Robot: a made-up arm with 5 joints.
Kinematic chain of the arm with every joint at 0, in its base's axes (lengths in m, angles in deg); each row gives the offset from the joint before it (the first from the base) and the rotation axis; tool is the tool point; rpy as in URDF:
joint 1: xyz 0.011 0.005 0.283 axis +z
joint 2: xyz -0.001 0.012 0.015 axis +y
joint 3: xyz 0.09 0 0.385 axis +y
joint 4: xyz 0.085 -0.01 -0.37 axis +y
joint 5: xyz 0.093 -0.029 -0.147 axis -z
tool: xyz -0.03 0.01 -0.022 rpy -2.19 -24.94 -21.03
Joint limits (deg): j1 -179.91..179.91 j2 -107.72..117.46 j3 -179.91..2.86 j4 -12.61..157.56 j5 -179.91..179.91
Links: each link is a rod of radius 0.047 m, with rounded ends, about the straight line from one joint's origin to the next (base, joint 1, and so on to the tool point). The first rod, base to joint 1, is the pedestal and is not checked.
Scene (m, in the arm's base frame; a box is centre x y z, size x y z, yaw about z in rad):
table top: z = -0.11
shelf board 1: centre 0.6 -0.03 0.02 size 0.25 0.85 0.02 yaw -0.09
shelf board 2: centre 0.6 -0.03 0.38 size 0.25 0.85 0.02 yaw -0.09
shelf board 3: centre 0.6 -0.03 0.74 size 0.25 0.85 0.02 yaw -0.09
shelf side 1: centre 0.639 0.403 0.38 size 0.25 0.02 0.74 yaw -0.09
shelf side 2: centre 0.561 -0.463 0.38 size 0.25 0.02 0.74 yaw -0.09
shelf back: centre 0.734 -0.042 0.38 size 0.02 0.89 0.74 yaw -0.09
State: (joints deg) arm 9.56 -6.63 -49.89 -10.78 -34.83
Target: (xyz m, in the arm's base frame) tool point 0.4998 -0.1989 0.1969
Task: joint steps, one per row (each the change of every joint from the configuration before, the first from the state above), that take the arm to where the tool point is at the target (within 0.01 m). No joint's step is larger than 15 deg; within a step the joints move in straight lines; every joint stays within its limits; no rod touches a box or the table.
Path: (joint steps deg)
1: -10.18 -14.47 10.55 -0.37 -2.16
2: -10.18 -14.47 10.55 -0.36 -2.16
3: -10.18 -14.47 10.55 -0.37 -2.16
4: -10.19 -14.47 10.55 -0.36 -2.16
5: -10.18 -14.47 10.55 -0.37 -2.16
6: 2.68 13.12 -2.80 2.13 1.61
7: 2.67 13.12 -2.80 2.13 1.62
8: 2.67 13.12 -2.81 2.12 1.61
9: 2.68 13.12 -2.80 2.13 1.61
10: 2.67 13.12 -2.80 2.13 1.62
11: 2.68 13.12 -2.80 2.13 1.61
12: 3.31 8.31 -11.13 -2.78 -0.17
13: 3.32 8.31 -11.13 -2.78 -0.16

